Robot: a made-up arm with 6 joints. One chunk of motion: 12 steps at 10 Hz.
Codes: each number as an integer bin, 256 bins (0 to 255) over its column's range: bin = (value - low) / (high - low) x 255, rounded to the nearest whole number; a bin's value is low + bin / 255 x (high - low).
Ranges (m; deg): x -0.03..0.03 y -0.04..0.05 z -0.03..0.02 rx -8..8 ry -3..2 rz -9..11
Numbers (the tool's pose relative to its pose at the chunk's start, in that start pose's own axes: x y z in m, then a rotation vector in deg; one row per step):
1: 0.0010 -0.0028 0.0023 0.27 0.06 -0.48
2: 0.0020 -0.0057 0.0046 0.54 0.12 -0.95
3: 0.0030 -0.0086 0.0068 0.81 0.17 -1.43
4: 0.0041 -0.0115 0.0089 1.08 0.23 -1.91
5: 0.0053 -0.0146 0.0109 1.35 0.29 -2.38
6: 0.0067 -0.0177 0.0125 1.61 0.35 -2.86
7: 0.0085 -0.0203 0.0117 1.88 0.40 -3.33
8: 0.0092 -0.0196 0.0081 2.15 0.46 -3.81
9: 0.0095 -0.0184 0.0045 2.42 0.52 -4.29
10: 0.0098 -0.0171 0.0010 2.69 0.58 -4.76
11: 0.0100 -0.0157 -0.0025 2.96 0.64 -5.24
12: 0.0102 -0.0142 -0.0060 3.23 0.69 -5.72
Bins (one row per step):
1: 132 105 165 132 156 109
2: 136 97 176 136 159 103
3: 140 89 188 140 162 97
4: 145 81 198 145 165 90
5: 150 72 209 149 168 84
6: 156 63 217 153 171 78
7: 164 56 213 157 173 72
8: 167 58 194 162 176 66
9: 168 61 176 166 180 60
10: 169 65 158 170 183 54
11: 170 69 140 175 186 48
12: 171 73 122 179 188 42

